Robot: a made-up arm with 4 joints. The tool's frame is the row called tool.
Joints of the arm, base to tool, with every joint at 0 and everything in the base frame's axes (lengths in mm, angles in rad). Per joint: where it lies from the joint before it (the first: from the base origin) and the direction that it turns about. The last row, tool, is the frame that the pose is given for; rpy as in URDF.
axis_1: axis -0.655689 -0.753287 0.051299 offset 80 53 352
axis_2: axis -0.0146 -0.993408 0.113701 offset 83 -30 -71
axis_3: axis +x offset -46 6 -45
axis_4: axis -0.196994 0.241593 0.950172 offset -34 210 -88
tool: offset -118 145 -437 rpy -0.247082 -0.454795 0.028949
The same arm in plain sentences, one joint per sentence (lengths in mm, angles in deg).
The arm has four revolute joints in a row. What follows holds with every joint at zero, and every direction is one of the base frame's. The first joint is mounted 80 mm along +x and 53 mm along +y and 352 mm along +z from the base frame's origin and rotates about the direction (-0.655689, -0.753287, 0.051299). The second joint is mounted 83 mm along +x and 30 mm along -y and 71 mm along -z from the first joint and rotates about the direction (-0.0146, -0.993408, 0.113701). The third joint is mounted 46 mm along -x and 6 mm along +y and 45 mm along -z from the second joint and rotates about +x. The fourth joint is mounted 34 mm along -x and 210 mm along +y and 88 mm along -z from the third joint and rotates about the direction (-0.196994, 0.241593, 0.950172). The tool frame, which is the frame that the pose is given for, is mounted 118 mm along -x and 145 mm along +y and 437 mm along -z from the fourth joint; its axes are the base frame's turned by roll -14.16, pitch -26.06 and yaw 1.66 deg (as in URDF: about the fixed x, then y, then z).
